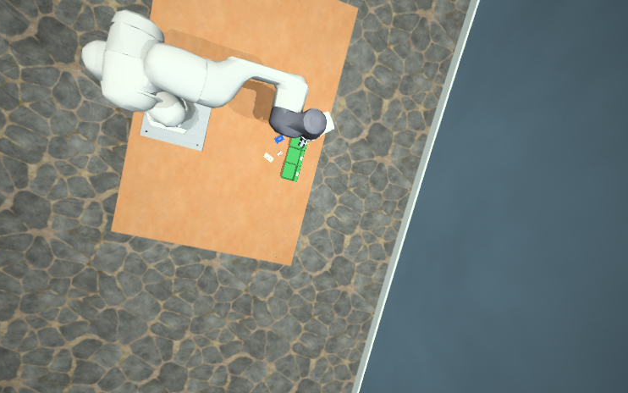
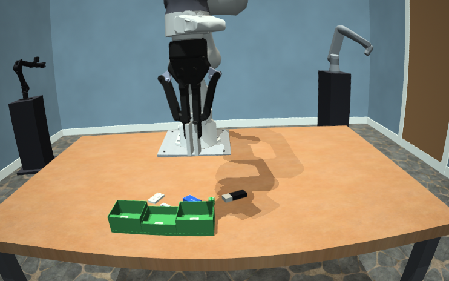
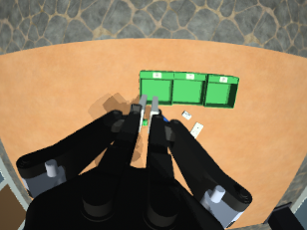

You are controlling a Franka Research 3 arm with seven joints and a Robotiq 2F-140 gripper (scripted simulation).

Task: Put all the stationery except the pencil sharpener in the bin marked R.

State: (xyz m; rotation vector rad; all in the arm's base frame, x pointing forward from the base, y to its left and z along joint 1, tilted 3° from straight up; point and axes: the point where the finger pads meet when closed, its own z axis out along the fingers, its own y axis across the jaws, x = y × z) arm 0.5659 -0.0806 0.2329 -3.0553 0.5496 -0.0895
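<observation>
My gripper is now 210 mm above the black-and-white stick-shaped item, 120 mm past it and 100 mm to the right of it. Also, from my hand: green bin row: 200 mm below, 90 mm to the right, 20 mm behind; then blue flat item: 210 mm below, 120 mm behind, 10 mm to the right; then green piece: 210 mm below, 100 mm behind, 50 mm to the left.
</observation>
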